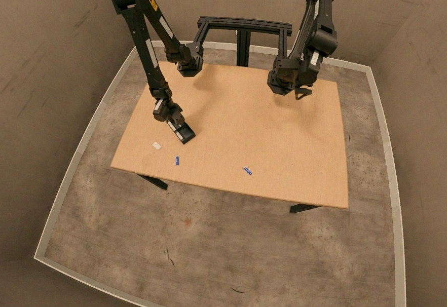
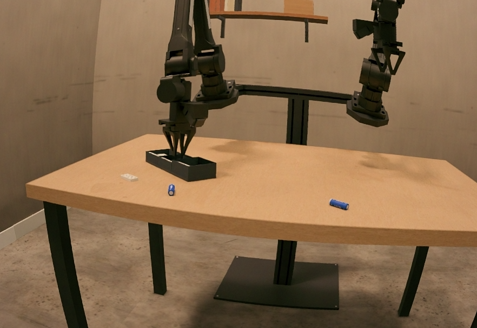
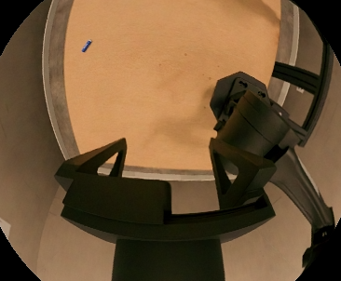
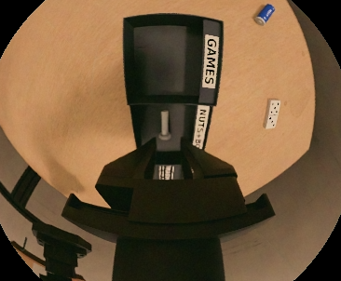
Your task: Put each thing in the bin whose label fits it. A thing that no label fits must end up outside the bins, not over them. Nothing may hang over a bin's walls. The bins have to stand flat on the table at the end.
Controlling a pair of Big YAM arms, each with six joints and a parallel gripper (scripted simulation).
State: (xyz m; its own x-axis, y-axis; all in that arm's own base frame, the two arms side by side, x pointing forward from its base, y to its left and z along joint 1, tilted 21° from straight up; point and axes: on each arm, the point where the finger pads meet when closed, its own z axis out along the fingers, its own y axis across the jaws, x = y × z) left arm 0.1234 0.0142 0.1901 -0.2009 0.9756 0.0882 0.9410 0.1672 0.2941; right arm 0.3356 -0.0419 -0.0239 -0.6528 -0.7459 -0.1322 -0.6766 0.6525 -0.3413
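My right gripper is now 3 cm above the black bin tray. From my right hand the other things lie so: green die 12 cm to the right, 8 cm behind, 4 cm below; then eraser 7 cm to the right, 5 cm behind, 3 cm below; then white bolt 3 cm below.
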